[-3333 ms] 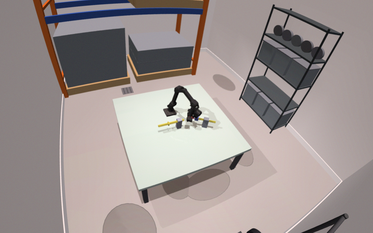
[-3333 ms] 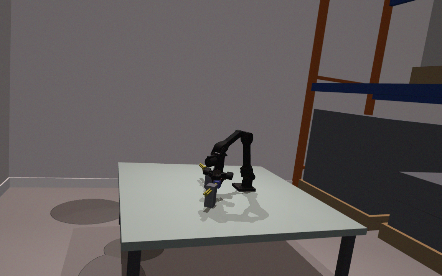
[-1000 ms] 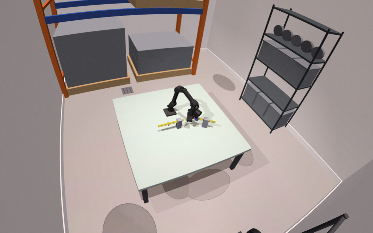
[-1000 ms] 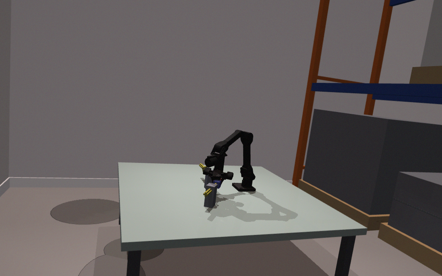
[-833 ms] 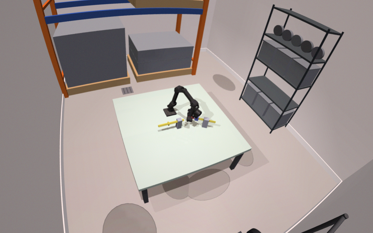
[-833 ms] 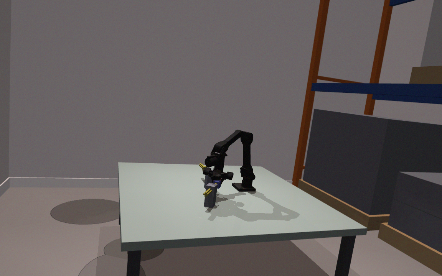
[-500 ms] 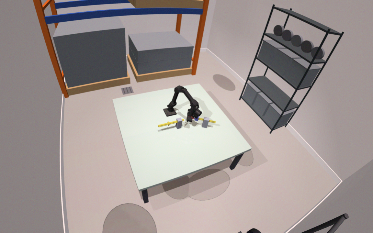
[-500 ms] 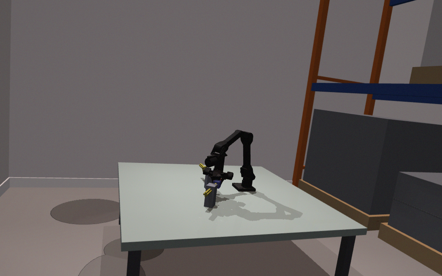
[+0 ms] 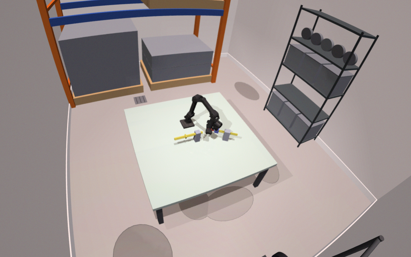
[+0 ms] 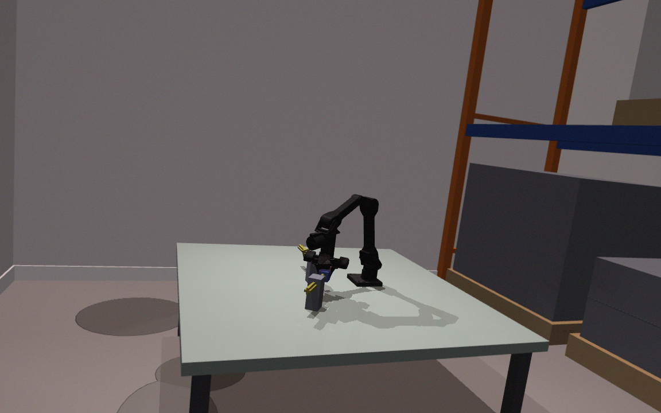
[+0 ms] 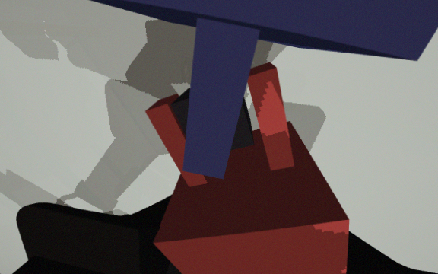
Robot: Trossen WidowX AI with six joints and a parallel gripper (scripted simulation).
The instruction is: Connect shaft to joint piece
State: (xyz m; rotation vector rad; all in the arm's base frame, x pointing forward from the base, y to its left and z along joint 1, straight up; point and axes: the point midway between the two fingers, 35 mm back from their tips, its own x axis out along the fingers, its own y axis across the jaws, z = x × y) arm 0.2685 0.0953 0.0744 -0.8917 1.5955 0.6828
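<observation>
The red joint piece is 4 cm above my gripper tip, 3 cm to the left of it and 1 cm ahead of it.
</observation>
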